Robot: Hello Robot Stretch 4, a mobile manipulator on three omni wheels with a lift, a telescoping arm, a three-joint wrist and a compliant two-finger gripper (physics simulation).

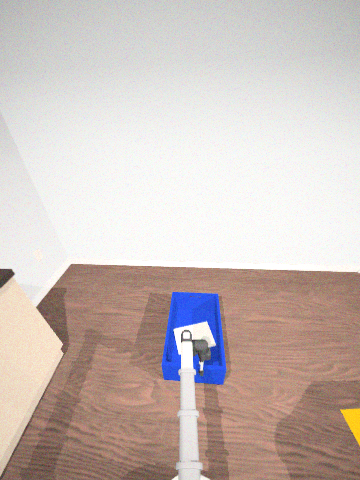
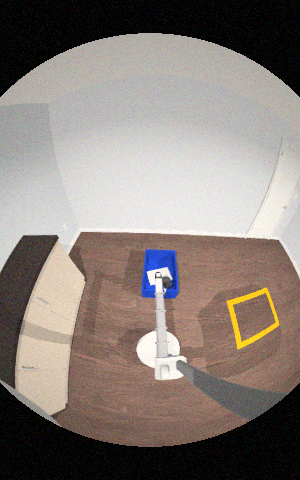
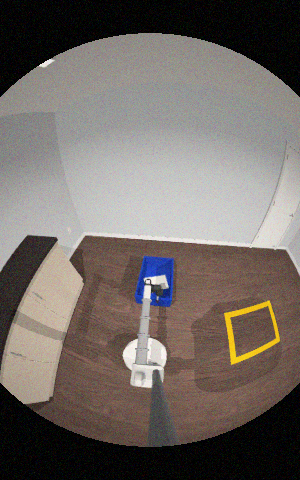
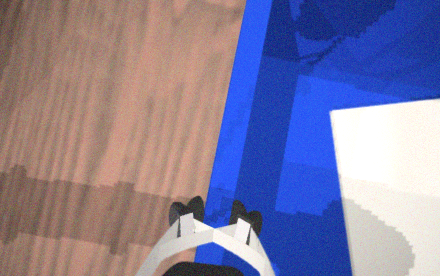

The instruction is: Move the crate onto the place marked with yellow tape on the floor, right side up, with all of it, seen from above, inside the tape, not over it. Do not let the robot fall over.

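Frame: origin at the robot's base, x ahead, y left, z up, level; centimetres.
Where they show: gripper, fingertip midpoint: (image 1: 200,369) (image 2: 163,291) (image 3: 156,299) (image 4: 216,213).
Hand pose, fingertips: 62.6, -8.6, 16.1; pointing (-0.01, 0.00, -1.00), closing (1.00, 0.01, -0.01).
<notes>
Things, the pixels of their top centre, and the offset from my fingertips, as dx, dy, dz.
- blue crate, top centre: (image 1: 194,323) (image 3: 155,275) (image 2: 160,267) +28.9, +2.5, +4.9
- white flat piece, top centre: (image 4: 415,199) (image 1: 193,336) (image 3: 155,282) (image 2: 158,275) +29.8, +2.6, -14.8
The blue crate (image 1: 195,306) (image 2: 160,258) (image 3: 158,265) (image 4: 272,115) is right side up in front of me, its long side running away from me. A white flat piece (image 1: 201,330) (image 2: 165,272) (image 3: 162,280) (image 4: 385,145) lies inside it. My gripper (image 1: 201,372) (image 4: 216,213) is shut on the crate's near wall, one finger on each side of the rim. Whether the crate's underside touches the floor I cannot tell. The yellow tape outline (image 1: 353,422) (image 2: 234,325) (image 3: 230,339) is on the floor to the right, apart from the crate and nearer my base.
A beige cabinet (image 1: 25,370) (image 2: 55,285) (image 3: 50,285) with a dark top stands at the left. A white wall (image 1: 200,175) runs behind the crate. A white door (image 2: 275,195) (image 3: 280,200) is at the far right. My extended arm (image 1: 188,430) reaches over the floor to the crate.
</notes>
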